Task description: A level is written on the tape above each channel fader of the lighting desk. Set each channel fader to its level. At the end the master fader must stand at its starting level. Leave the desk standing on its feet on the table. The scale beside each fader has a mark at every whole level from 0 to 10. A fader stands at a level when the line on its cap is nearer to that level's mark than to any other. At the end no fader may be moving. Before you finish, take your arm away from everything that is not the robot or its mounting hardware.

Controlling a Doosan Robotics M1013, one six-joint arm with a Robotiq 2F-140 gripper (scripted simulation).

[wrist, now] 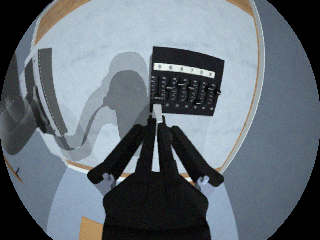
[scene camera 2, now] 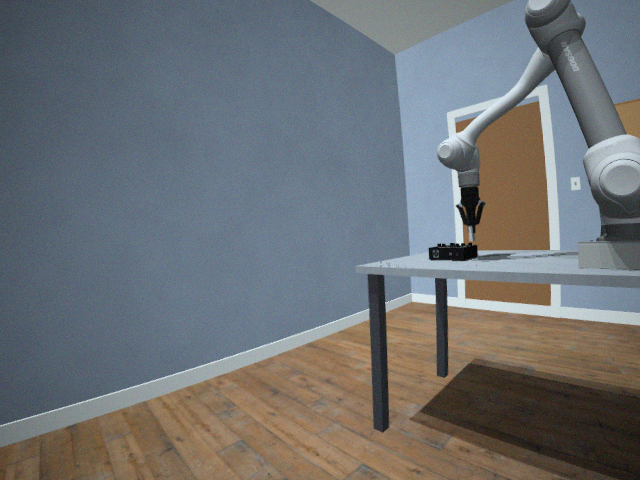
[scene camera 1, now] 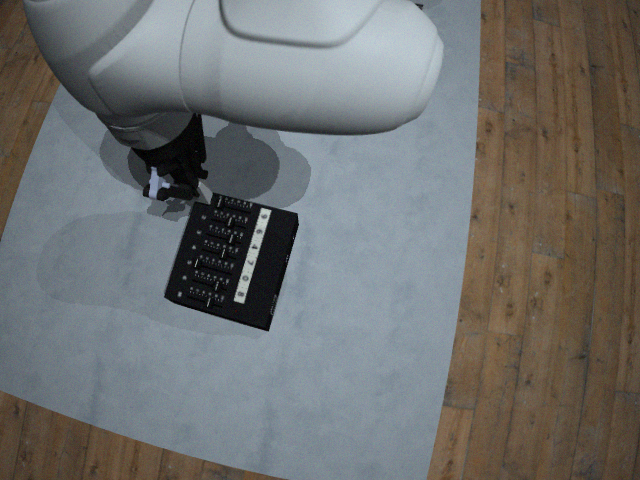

Path:
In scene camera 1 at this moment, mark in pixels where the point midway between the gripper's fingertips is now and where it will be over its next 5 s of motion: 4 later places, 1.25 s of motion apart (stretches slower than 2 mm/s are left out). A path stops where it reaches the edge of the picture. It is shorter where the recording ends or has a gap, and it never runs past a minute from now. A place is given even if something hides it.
My gripper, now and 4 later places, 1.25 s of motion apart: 202, 197; 205, 200; 214, 202; 226, 205; 231, 207

